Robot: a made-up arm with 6 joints. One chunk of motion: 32 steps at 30 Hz.
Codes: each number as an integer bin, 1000 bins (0 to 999) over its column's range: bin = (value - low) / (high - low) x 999, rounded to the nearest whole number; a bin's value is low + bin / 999 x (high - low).
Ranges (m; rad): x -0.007..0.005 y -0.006..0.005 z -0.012..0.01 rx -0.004..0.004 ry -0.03..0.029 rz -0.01..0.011
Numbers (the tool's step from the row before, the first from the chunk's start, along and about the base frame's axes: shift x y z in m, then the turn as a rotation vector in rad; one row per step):
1: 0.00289 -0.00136 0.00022 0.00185 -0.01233 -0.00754
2: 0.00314 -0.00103 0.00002 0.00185 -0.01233 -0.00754
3: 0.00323 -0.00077 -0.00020 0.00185 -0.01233 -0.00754
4: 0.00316 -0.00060 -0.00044 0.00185 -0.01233 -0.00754
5: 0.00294 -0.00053 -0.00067 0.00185 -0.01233 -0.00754
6: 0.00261 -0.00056 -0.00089 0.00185 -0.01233 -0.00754
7: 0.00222 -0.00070 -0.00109 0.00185 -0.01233 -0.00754
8: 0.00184 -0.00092 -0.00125 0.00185 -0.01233 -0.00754
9: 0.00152 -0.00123 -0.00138 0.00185 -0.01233 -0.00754
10: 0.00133 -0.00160 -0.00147 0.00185 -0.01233 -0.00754
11: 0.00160 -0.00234 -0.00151 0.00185 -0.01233 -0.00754
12: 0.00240 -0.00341 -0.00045 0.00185 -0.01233 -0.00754
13: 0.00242 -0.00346 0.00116 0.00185 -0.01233 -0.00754
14: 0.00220 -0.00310 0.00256 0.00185 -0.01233 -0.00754
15: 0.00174 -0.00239 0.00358 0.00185 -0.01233 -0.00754
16: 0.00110 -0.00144 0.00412 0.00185 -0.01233 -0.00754
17: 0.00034 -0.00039 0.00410 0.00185 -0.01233 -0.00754
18: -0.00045 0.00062 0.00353 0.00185 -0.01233 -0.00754
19: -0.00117 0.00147 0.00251 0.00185 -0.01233 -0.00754
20: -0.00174 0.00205 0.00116 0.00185 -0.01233 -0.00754
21: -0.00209 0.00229 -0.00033 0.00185 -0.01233 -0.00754
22: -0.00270 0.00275 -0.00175 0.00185 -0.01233 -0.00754
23: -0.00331 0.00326 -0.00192 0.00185 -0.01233 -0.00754
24: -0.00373 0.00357 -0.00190 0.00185 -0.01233 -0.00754
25: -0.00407 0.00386 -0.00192 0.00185 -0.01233 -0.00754
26: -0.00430 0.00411 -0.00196 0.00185 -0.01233 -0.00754
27: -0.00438 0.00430 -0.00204 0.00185 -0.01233 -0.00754
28: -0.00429 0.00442 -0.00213 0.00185 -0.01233 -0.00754
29: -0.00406 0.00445 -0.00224 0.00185 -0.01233 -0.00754
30: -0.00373 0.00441 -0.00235 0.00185 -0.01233 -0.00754
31: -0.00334 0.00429 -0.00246 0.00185 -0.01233 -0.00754
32: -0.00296 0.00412 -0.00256 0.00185 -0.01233 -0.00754
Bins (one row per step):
1: 823 421 555 731 299 117
2: 844 451 546 731 299 117
3: 852 475 536 731 299 117
4: 846 490 525 731 299 117
5: 828 497 514 731 299 117
6: 800 494 504 731 299 117
7: 768 481 495 731 299 117
8: 736 461 488 731 299 117
9: 709 433 482 731 299 117
10: 693 400 478 731 299 117
11: 716 332 476 731 299 117
12: 783 235 524 731 299 117
13: 784 231 598 731 299 117
14: 766 263 661 731 299 117
15: 728 328 707 731 299 117
16: 674 414 732 731 299 117
17: 611 509 731 731 299 117
18: 545 601 705 731 299 117
19: 485 678 659 731 299 117
20: 438 731 598 731 299 117
21: 409 753 530 731 299 117
22: 358 795 465 731 299 117
23: 307 841 458 731 299 117
24: 272 869 459 731 299 117
25: 244 895 458 731 299 117
26: 225 918 456 731 299 117
27: 218 935 452 731 299 117
28: 226 946 448 731 299 117
29: 245 949 443 731 299 117
30: 272 945 438 731 299 117
31: 305 935 433 731 299 117
32: 336 919 429 731 299 117

